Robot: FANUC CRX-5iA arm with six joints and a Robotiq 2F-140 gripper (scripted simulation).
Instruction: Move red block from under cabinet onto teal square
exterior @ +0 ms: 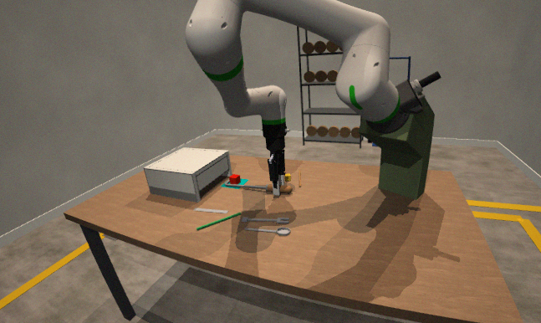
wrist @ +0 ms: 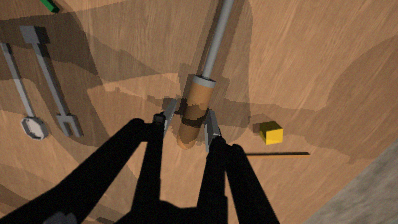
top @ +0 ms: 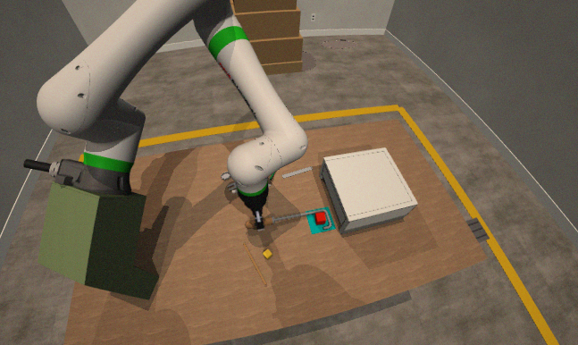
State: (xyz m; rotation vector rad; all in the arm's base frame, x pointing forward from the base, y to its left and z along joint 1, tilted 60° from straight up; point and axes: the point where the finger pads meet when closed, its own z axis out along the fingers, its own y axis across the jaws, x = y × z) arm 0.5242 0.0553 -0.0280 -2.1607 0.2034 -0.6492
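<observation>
My gripper is now 130 mm to the left of the yellow cube, 30 mm above it and 20 mm short of it. From my hand the other things lie so: red block 240 mm ahead, 20 mm to the right, 20 mm below; then teal square 250 mm ahead, 40 mm below, 10 mm to the right; then fork 210 mm to the left, 50 mm behind, 30 mm below.
</observation>
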